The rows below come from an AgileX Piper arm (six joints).
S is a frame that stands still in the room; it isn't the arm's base.
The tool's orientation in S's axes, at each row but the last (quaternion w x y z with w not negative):
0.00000 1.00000 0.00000 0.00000
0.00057 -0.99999 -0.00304 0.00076
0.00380 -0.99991 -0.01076 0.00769
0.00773 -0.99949 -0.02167 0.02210
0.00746 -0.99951 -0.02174 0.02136
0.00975 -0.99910 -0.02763 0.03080
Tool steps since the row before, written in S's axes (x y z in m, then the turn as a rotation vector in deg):
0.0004 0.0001 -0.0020 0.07 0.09 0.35
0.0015 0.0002 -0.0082 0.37 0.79 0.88
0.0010 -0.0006 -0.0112 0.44 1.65 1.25
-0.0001 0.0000 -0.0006 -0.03 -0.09 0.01
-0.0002 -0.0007 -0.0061 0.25 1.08 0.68
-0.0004 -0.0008 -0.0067 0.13 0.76 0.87
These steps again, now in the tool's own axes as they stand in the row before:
0.0004 -0.0001 0.0020 0.07 -0.09 -0.35
0.0015 -0.0002 0.0082 0.37 -0.79 -0.88
0.0012 0.0007 0.0112 0.46 -1.65 -1.24
-0.0001 0.0000 0.0006 -0.03 0.09 -0.01
0.0000 0.0008 0.0061 0.27 -1.08 -0.67
0.0000 0.0009 0.0067 0.12 -0.77 -0.86

